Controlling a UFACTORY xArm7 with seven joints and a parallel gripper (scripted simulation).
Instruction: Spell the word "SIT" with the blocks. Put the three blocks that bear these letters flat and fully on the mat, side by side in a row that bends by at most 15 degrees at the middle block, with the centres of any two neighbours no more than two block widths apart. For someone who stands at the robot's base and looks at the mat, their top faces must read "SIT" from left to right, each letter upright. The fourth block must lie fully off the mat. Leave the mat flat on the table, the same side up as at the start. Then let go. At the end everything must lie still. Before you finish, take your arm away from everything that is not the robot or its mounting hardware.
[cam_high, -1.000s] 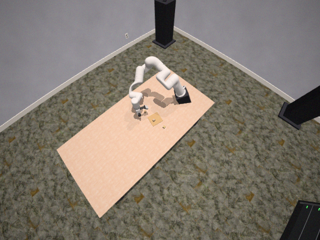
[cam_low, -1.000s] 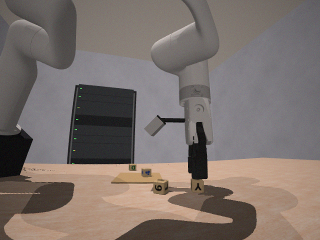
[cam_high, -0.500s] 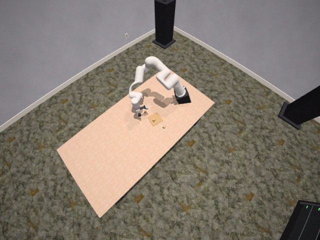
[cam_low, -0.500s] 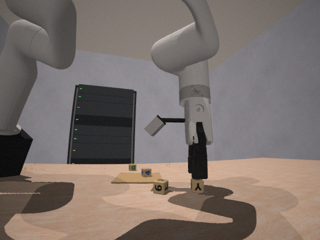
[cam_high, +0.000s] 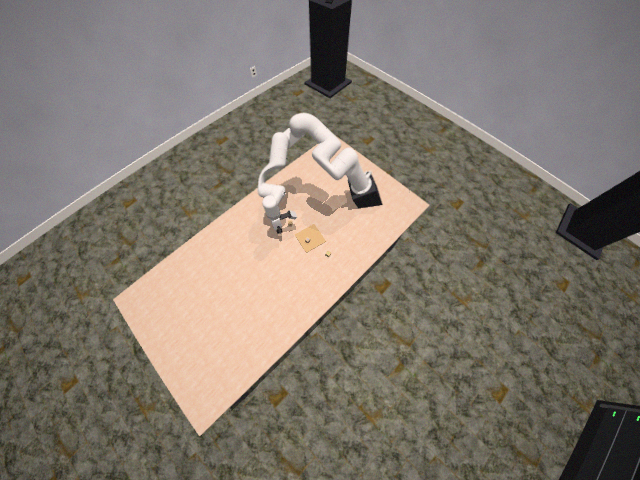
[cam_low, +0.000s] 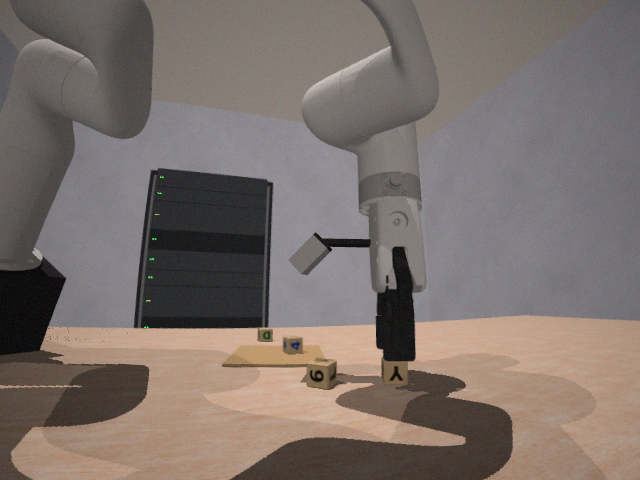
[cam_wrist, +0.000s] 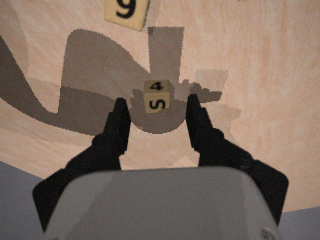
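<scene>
The tan mat lies 90 mm behind my hand, 180 mm to the left of it and 50 mm below it. The rest, counted from my hand: wooden block: 80 mm behind, 330 mm to the left, 40 mm below.
</scene>
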